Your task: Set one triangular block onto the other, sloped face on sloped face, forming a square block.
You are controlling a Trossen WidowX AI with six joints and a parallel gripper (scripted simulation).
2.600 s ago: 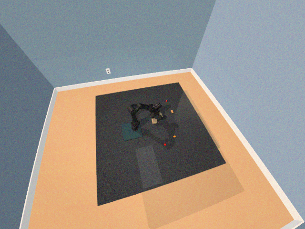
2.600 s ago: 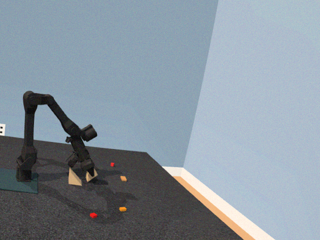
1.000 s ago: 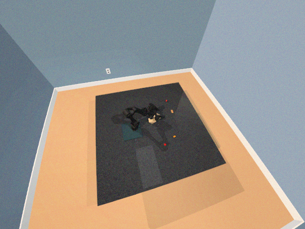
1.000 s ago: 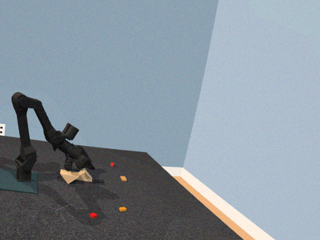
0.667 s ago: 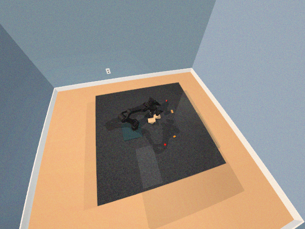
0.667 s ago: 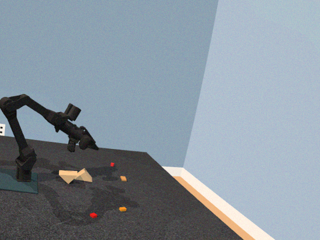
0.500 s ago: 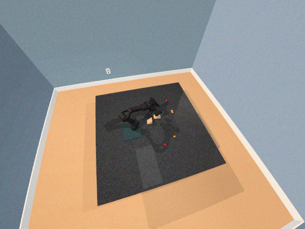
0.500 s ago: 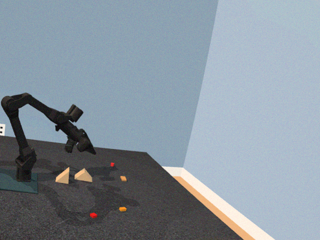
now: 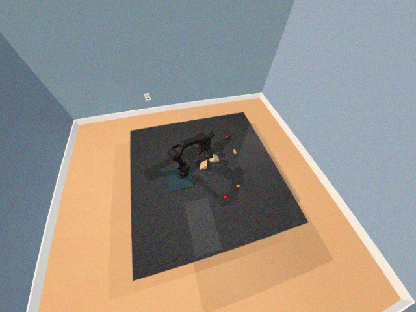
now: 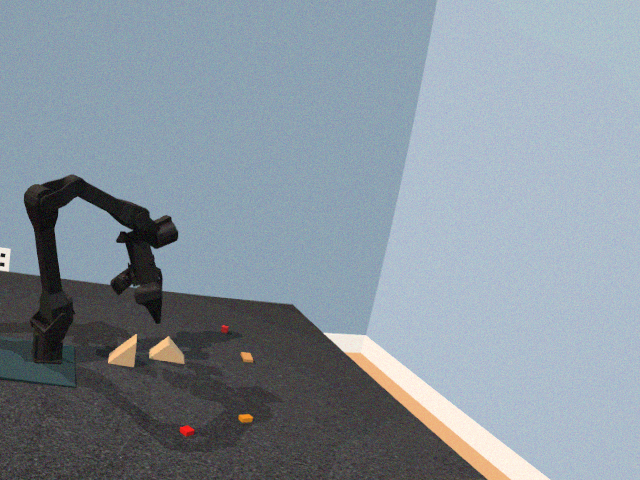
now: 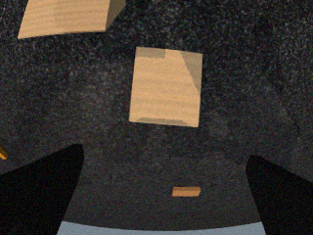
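Now: the triangular block 30 mm ahead of my gripper tip, 10 mm to the right of it and 80 mm below it.
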